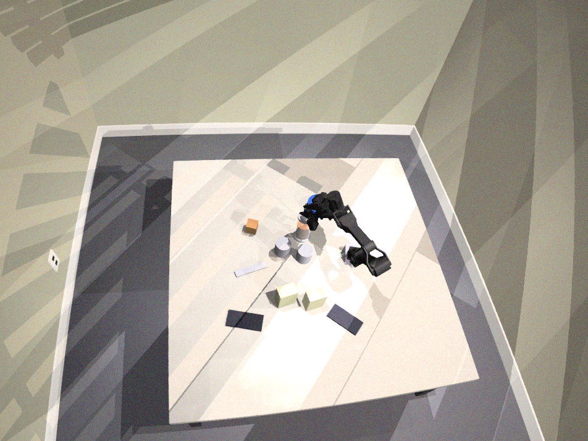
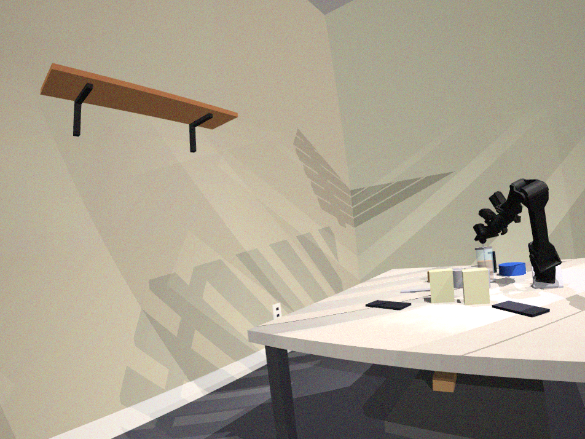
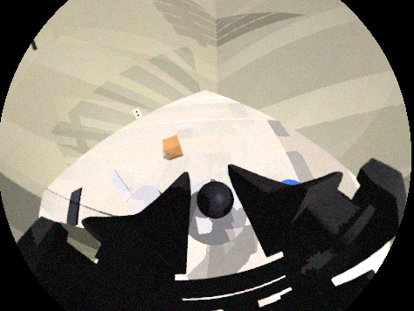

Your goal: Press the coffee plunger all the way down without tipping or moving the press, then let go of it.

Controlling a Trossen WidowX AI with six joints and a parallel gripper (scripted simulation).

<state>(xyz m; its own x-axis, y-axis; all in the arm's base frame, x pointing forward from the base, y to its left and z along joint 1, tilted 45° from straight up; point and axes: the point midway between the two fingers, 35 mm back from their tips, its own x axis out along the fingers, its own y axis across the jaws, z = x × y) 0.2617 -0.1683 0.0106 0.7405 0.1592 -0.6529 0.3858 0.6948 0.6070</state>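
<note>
My gripper tip is 30 mm past the coffee press and 90 mm above it. From my gripper tip the other things lie so: blue disc (110 mm behind, 150 mm to the right, 160 mm below); then orange cube (220 mm ahead, 10 mm to the left, 160 mm below); then grey bar (200 mm ahead, 220 mm to the left, 180 mm below).
</note>
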